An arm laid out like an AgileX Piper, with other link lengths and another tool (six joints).
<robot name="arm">
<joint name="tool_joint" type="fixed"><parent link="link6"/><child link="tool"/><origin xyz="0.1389 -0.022 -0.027" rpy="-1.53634 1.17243 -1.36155"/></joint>
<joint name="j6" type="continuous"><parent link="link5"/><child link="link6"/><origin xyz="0.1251 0 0.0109" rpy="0 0 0"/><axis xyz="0.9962 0 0.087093"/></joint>
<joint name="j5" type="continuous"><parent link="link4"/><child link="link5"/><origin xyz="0 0 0" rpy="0 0 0"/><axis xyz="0 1 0"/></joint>
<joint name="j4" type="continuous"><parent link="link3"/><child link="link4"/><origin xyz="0.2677 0 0.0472" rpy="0 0 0"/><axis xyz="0.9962 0 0.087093"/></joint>
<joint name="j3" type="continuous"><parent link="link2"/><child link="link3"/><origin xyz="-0.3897 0 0.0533" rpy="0 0 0"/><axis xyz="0 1 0"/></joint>
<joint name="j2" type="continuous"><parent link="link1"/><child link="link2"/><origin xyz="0 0 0" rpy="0 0 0"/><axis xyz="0 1 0"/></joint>
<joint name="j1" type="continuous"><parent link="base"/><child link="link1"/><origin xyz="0 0 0.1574" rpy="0 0 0"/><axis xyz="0 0 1"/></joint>
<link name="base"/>
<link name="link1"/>
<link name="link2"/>
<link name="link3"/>
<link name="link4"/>
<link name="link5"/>
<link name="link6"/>
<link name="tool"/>
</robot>
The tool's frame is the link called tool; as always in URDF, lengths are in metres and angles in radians. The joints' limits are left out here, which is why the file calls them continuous.
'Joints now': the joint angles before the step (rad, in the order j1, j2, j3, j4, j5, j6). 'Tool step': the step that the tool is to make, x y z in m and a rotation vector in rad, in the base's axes. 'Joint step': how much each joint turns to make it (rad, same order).
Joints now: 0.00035 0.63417 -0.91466 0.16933 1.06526 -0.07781
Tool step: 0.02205 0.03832 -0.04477 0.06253 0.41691 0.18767
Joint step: -0.00004 0.32060 -0.05387 0.15895 0.18773 -0.13575
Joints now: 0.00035 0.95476 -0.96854 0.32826 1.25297 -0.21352
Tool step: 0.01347 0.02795 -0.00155 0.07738 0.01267 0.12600
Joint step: 0.00083 0.06394 -0.00085 0.12879 -0.00080 -0.13651
